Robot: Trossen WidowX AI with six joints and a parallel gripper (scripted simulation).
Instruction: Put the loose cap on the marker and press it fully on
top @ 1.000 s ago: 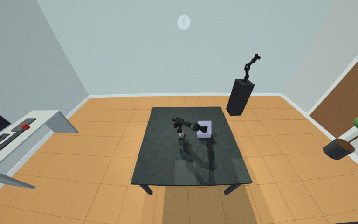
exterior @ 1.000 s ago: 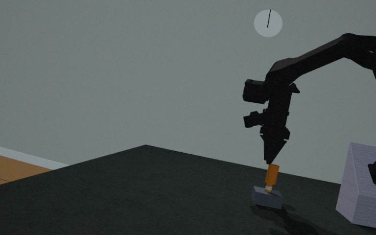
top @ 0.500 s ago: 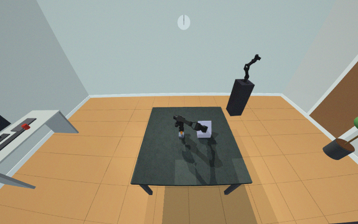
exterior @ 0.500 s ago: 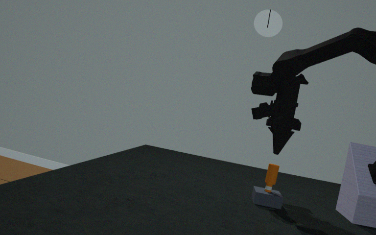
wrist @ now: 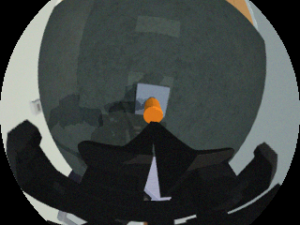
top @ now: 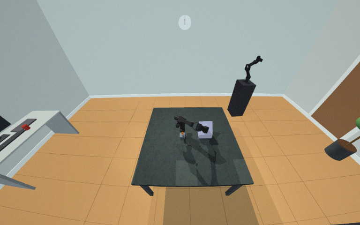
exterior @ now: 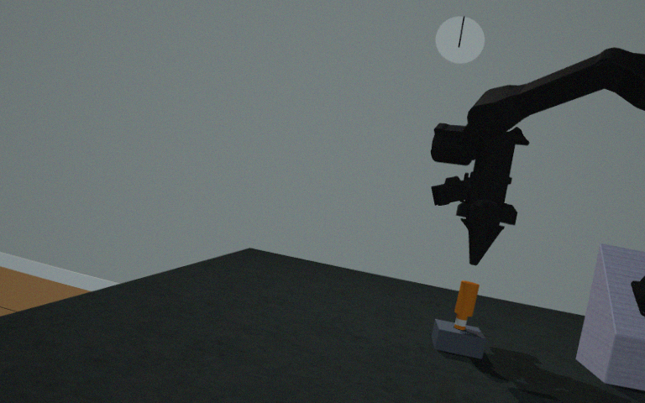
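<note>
Now: gripper tip 50 mm above the marker cap. From my gripper tip the other things lie so: grey holder block 120 mm below.
</note>
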